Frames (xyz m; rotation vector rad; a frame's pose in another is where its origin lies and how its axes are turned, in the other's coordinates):
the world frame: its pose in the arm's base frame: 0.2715 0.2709 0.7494 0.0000 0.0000 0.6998
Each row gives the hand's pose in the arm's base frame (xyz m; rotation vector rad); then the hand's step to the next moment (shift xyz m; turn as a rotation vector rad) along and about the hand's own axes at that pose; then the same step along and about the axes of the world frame.
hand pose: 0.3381 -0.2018 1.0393 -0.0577 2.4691 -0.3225
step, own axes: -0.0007 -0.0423 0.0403 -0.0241 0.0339 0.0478
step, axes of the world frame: -0.0141 -0.0530 -0.0201 0.0541 -0.0124 -0.0305
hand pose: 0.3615 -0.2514 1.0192 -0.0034 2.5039 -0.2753
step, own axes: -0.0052 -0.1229 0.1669 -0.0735 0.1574 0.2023
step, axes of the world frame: -0.0268 -0.1770 -0.1047 0.2196 -0.0291 -0.1485
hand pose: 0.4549 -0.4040 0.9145 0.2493 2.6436 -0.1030
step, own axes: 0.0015 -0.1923 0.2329 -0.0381 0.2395 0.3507
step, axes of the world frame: -0.0870 -0.2084 -0.2006 0.3044 -0.0105 -0.2984
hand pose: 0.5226 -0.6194 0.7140 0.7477 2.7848 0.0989
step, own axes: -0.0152 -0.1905 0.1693 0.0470 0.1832 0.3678
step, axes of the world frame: -0.1379 -0.1095 -0.1848 0.2287 0.0452 -0.3416
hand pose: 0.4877 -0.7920 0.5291 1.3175 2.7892 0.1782
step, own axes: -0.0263 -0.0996 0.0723 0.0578 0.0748 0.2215
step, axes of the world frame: -0.0900 -0.0251 -0.0843 0.1028 0.0571 -0.2102
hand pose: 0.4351 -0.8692 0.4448 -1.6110 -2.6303 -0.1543
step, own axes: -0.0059 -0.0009 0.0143 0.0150 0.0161 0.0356
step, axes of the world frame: -0.0011 -0.0043 -0.0148 0.0218 0.0138 -0.0330
